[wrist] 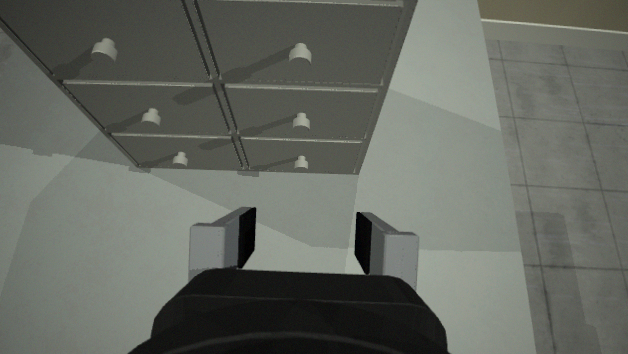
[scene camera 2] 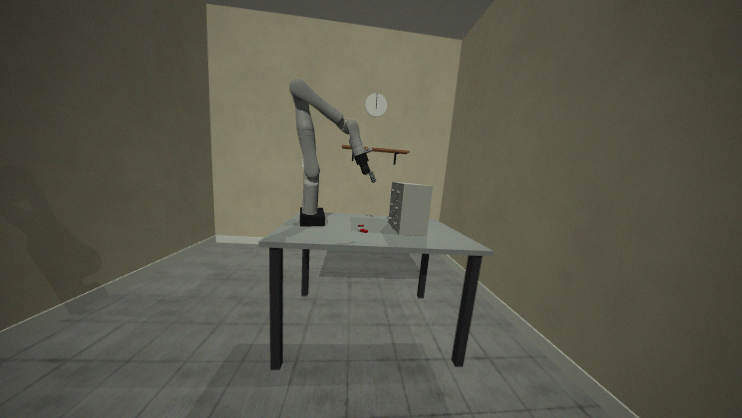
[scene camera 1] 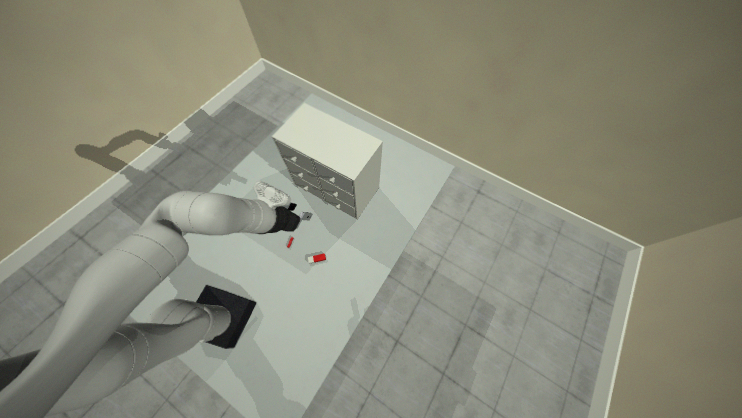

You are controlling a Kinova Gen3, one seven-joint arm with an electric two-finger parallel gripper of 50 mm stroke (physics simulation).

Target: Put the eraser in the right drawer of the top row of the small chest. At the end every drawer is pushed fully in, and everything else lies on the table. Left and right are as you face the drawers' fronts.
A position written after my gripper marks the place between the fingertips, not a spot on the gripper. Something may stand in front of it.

In view: my gripper (wrist: 305, 231) and a small chest (scene camera 1: 335, 144).
